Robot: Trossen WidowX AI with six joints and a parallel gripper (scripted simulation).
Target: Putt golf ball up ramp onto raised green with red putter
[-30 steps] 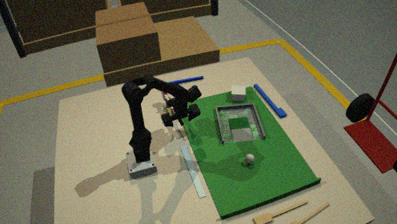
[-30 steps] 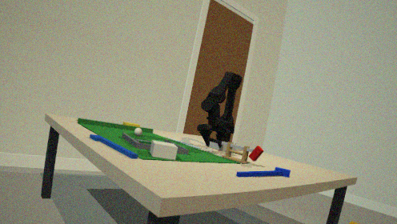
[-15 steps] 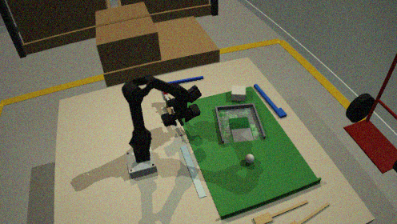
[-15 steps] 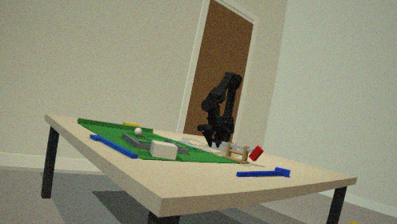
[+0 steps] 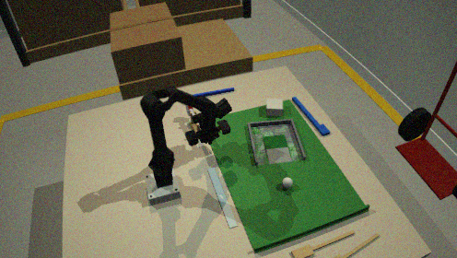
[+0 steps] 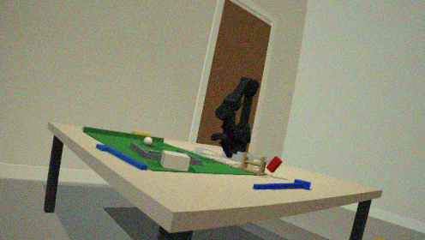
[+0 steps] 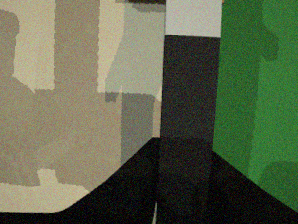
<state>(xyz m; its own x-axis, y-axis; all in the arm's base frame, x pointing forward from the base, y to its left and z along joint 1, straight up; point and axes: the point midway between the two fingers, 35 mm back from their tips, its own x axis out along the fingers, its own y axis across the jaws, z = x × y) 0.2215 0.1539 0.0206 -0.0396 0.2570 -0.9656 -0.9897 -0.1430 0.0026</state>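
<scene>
Right now my gripper tip is 1 cm past the pale strip, 27 cm to the left of it and 3 cm above it. The rest, counted from my gripper tip: red putter 2 cm behind, 11 cm to the left, 3 cm above; blue putter 8 cm ahead, 37 cm to the left, 2 cm below; green mat 26 cm ahead, 17 cm to the right, 3 cm below.
</scene>
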